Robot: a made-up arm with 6 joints. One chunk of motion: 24 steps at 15 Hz.
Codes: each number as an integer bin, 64 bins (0 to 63) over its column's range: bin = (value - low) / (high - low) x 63, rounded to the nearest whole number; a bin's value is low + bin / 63 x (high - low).
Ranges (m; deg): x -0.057..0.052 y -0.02..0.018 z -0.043..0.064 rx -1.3..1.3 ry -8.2..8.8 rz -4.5..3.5
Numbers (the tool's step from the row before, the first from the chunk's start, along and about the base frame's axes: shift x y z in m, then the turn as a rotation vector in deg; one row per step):
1: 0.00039 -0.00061 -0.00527 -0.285 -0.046 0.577
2: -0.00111 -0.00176 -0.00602 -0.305 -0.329 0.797
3: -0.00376 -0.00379 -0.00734 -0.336 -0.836 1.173
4: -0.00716 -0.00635 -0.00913 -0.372 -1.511 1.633
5: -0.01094 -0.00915 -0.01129 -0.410 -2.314 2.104
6: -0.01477 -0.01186 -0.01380 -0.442 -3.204 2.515
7: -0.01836 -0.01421 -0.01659 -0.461 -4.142 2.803
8: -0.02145 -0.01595 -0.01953 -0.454 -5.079 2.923
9: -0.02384 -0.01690 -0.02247 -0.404 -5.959 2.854
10: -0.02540 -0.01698 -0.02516 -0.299 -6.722 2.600
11: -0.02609 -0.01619 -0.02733 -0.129 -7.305 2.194
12: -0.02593 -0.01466 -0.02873 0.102 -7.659 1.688
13: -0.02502 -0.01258 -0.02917 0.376 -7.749 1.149
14: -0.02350 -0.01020 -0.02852 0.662 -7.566 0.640
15: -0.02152 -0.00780 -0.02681 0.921 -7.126 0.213
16: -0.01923 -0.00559 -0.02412 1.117 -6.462 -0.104
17: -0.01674 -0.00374 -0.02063 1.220 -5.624 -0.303
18: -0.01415 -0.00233 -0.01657 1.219 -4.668 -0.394
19: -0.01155 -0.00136 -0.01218 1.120 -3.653 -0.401
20: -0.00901 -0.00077 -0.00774 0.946 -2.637 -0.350
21: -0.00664 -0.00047 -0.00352 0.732 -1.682 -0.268
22: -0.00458 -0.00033 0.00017 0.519 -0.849 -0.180
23: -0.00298 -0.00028 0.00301 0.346 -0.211 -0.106
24: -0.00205 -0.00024 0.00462 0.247 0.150 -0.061
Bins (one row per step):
1: 33 32 22 25 30 40
2: 32 30 22 24 29 42
3: 31 27 21 23 27 45
4: 29 23 20 22 25 48
5: 27 18 19 22 22 52
6: 24 13 17 21 19 55
7: 22 10 16 20 15 58
8: 21 7 14 20 12 58
9: 19 5 12 22 8 58
10: 18 5 11 24 5 56
11: 18 6 9 28 3 53
12: 18 9 8 34 2 49
13: 18 12 8 41 2 44
14: 19 16 9 48 2 40
15: 21 20 10 54 4 37
16: 22 24 11 59 6 35
17: 23 27 13 61 10 33
18: 25 29 16 61 13 32
19: 26 31 18 59 17 32
20: 28 32 21 54 21 33
21: 29 32 23 49 24 33
22: 30 33 25 44 27 34
23: 31 33 27 40 30 35
24: 32 33 28 37 31 35

